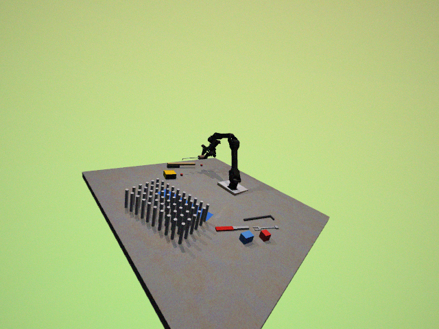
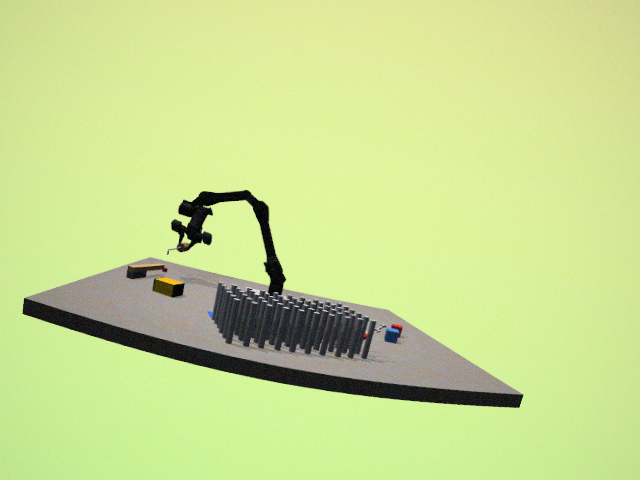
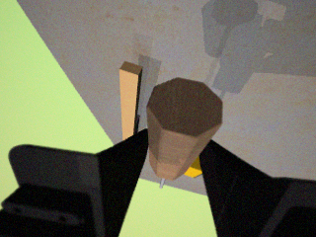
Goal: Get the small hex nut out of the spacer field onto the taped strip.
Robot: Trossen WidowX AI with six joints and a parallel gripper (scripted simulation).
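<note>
The brown-handled tool is 10 cm ahead of my gripper tip. The rest, counted from my gripper tip: blue taped strip: 45 cm to the left, 40 cm ahead, 13 cm below; yellow block: 34 cm ahead, 11 cm below, 8 cm to the left; hex nut: 49 cm to the left, 41 cm ahead, 12 cm below.
</note>
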